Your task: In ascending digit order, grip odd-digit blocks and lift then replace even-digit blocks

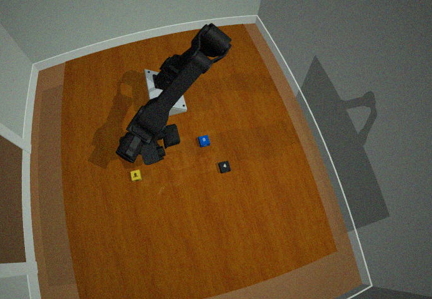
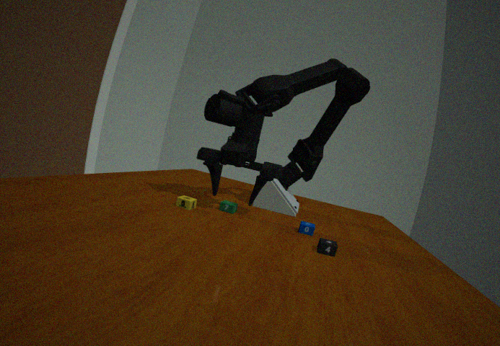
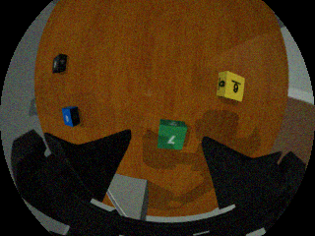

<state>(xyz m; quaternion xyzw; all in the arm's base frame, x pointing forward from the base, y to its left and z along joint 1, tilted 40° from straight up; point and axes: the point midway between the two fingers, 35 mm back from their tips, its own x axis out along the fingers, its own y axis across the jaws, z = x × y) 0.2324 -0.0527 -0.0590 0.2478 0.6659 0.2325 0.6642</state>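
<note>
The green block is 10 mm behind my gripper tip, 10 mm to the right of it and 20 mm below it. The rest, counted from my gripper tip: blue block: 10 mm ahead, 180 mm to the left, 20 mm below; then black block: 110 mm ahead, 210 mm to the left, 20 mm below; then yellow block: 60 mm ahead, 80 mm to the right, 20 mm below.
</note>
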